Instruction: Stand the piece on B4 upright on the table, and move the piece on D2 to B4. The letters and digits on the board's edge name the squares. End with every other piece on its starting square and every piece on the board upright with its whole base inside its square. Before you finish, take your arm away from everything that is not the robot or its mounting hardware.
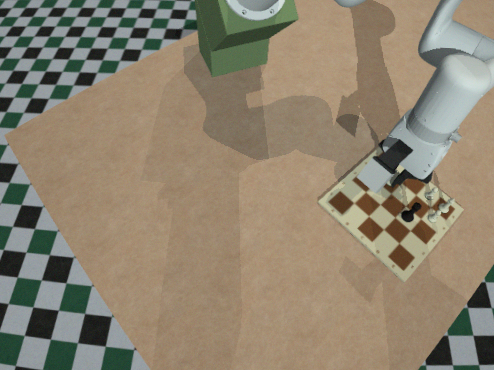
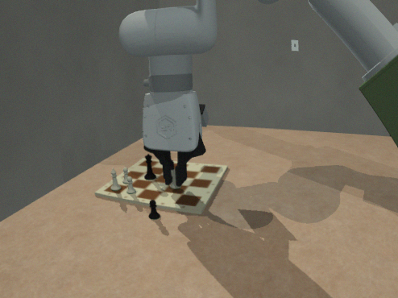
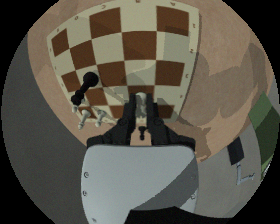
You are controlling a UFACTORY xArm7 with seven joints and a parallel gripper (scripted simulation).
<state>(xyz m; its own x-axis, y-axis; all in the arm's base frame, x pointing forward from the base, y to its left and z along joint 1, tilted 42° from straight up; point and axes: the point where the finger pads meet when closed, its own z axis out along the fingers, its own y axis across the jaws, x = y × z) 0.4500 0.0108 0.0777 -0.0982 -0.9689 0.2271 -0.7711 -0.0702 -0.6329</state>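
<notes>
My hand is 1 cm above the white rook-like piece. Also, from my hand: chessboard: 4 cm to the right, 4 cm below, 3 cm ahead; black piece: 7 cm ahead, 4 cm to the right, 1 cm below; black pawn: 10 cm to the left, 3 cm below, 1 cm ahead.
</notes>
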